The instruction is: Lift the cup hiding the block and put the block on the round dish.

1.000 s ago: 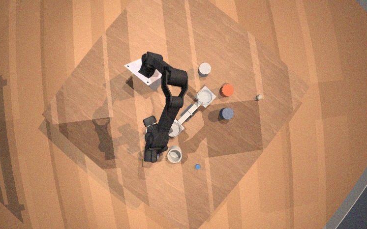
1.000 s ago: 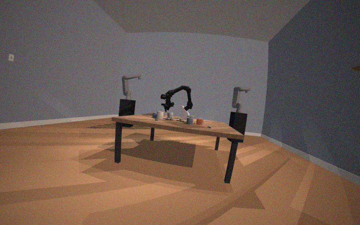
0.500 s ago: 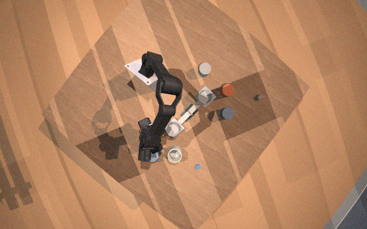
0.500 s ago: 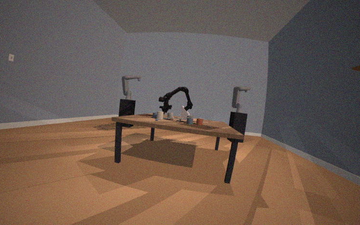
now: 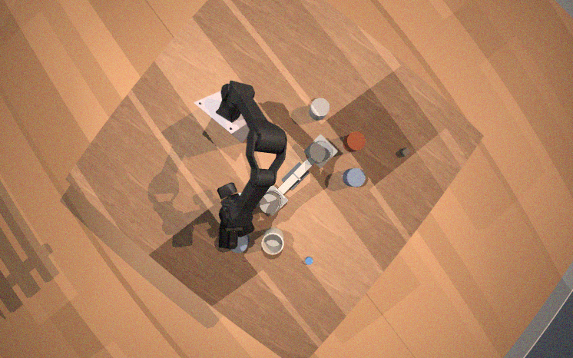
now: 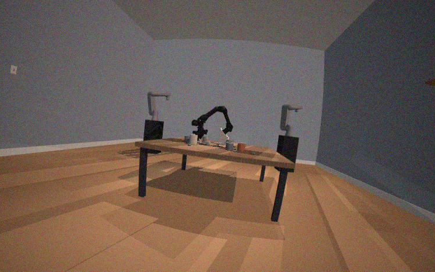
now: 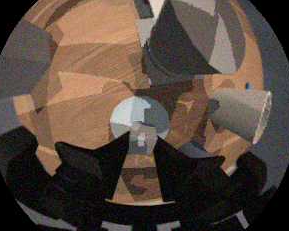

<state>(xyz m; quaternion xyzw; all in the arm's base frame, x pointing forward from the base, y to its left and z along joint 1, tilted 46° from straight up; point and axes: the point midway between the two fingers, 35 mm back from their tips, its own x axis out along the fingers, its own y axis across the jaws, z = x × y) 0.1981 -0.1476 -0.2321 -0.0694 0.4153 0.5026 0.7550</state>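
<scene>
My gripper tip is 3 cm above the round dish. The rest, counted from my gripper tip: small pale block: right at my gripper tip; beige cup: 17 cm ahead, 4 cm to the right, 1 cm above; small blue piece: 34 cm ahead, 5 cm to the right, 2 cm below.
</scene>
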